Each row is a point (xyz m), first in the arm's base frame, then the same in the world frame.
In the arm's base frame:
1: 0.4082 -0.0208 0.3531
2: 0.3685 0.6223 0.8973
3: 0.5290 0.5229 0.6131
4: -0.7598 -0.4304 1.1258
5: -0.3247 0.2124 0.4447
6: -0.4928 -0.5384 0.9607
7: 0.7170 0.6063 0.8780
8: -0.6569 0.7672 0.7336
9: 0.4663 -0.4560 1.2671
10: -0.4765 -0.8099 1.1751
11: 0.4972 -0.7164 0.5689
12: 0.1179 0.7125 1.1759
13: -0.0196 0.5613 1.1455
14: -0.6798 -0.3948 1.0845
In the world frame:
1: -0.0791 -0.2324 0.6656
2: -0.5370 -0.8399 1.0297
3: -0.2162 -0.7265 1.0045
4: -1.4185 0.2579 0.3578
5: -0.6768 0.0730 1.0522
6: -1.1061 0.2360 0.2476
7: -0.2767 -1.0452 0.9194
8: -1.1543 -0.1519 1.5244
9: -0.6524 -0.6036 -0.0838
10: -1.2266 0.2288 -0.0770
11: -0.1192 -0.0831 -0.0516
12: -0.9167 -0.8875 1.0757
13: -0.9814 -0.7081 0.9963
14: -1.3355 0.2137 0.3810

